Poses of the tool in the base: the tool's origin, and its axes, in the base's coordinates. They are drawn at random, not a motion.
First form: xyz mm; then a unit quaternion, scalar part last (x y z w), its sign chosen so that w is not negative.
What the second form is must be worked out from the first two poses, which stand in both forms.
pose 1, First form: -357.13, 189.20, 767.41, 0.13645, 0.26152, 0.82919, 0.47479
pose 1, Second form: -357.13, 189.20, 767.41, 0.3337, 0.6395, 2.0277
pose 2, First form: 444.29, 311.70, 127.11, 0.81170, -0.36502, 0.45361, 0.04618
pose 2, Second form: 444.29, 311.70, 127.11, 2.4777, -1.1142, 1.3846
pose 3, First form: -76.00, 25.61, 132.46, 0.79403, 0.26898, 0.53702, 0.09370
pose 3, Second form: -76.00, 25.61, 132.46, 2.3559, 0.7981, 1.5933
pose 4, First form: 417.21, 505.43, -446.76, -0.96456, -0.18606, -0.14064, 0.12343
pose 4, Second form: 417.21, 505.43, -446.76, -2.8130, -0.5426, -0.4102
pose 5, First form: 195.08, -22.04, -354.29, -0.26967, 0.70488, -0.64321, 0.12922
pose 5, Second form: 195.08, -22.04, -354.29, -0.7839, 2.0489, -1.8697
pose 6, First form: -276.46, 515.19, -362.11, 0.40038, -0.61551, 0.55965, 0.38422
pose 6, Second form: -276.46, 515.19, -362.11, 1.0204, -1.5686, 1.4263
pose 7, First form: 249.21, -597.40, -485.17, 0.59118, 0.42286, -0.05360, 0.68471
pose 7, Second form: 249.21, -597.40, -485.17, 1.3248, 0.9476, -0.1201
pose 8, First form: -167.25, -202.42, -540.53, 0.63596, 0.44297, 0.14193, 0.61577
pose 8, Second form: -167.25, -202.42, -540.53, 1.4648, 1.0203, 0.3269
